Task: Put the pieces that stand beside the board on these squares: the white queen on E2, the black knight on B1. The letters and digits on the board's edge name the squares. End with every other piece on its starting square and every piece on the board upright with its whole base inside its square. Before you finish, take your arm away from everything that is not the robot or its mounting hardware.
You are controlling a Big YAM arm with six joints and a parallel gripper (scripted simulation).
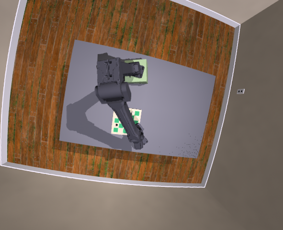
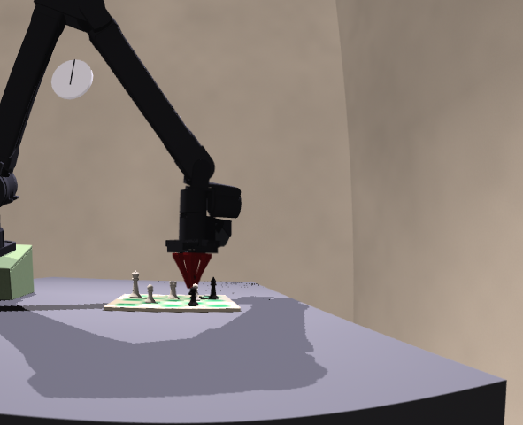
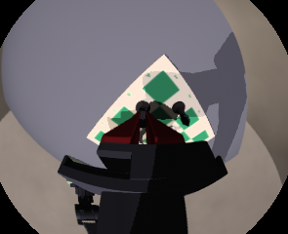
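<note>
My hand is 8 cm to the left of the green-and-cream chessboard, 3 cm past it and 3 cm above it.
</note>
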